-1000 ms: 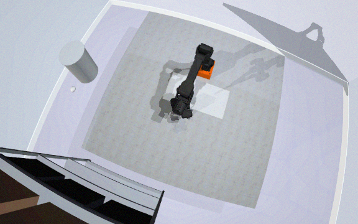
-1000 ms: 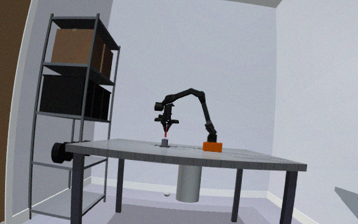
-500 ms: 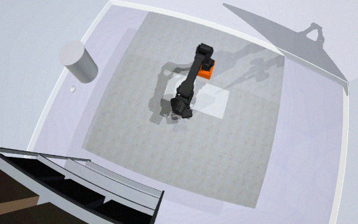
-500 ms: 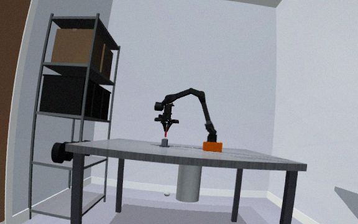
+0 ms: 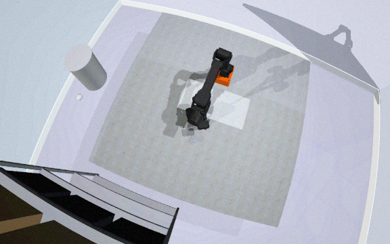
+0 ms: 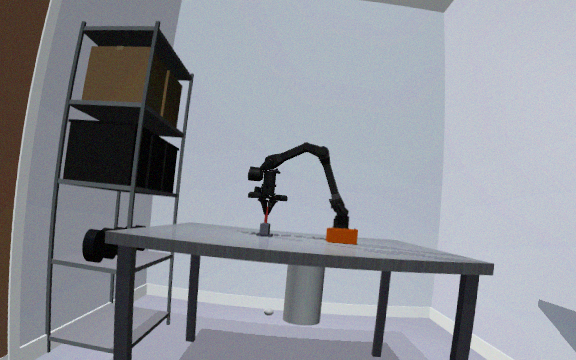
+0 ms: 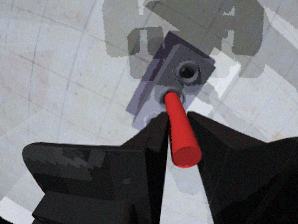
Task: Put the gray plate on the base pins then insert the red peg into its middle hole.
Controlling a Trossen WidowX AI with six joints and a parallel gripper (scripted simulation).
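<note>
My gripper tip is now right at the red peg. From my gripper tip the other things lie so: gray plate: 50 mm below; dark base: 90 mm below.
</note>
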